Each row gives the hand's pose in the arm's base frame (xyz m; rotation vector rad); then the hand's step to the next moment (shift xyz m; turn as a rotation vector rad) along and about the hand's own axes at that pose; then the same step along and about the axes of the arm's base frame.
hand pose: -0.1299 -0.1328 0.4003 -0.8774 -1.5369 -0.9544
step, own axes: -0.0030 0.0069 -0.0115 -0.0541 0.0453 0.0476
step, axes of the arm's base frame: 0.0113 -0.0078 -0.0009 0.0305 0.0594 -0.0528
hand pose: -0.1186 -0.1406 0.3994 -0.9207 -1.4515 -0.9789
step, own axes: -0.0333 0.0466 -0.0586 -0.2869 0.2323 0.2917
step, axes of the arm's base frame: 0.0672 -0.0389 -0.0263 0.1405 0.3487 -0.2829
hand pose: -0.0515 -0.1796 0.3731 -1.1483 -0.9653 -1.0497
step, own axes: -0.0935 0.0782 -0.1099 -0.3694 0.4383 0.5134
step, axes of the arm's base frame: 0.0600 -0.0882 -0.1247 0.3079 0.5978 -0.3742
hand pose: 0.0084 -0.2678 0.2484 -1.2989 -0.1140 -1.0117
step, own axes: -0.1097 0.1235 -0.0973 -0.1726 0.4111 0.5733
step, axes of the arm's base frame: -0.0259 -0.0294 -0.1877 0.4328 0.5408 -0.2185
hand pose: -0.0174 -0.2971 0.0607 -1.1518 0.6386 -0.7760
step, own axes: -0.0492 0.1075 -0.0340 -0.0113 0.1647 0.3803
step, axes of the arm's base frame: -0.0334 0.0436 -0.1101 0.3253 0.2527 -0.0470
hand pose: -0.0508 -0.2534 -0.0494 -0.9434 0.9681 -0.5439
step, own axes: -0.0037 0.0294 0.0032 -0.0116 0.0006 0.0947
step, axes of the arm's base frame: 0.0007 0.0190 -0.0230 0.0772 0.0491 0.0271
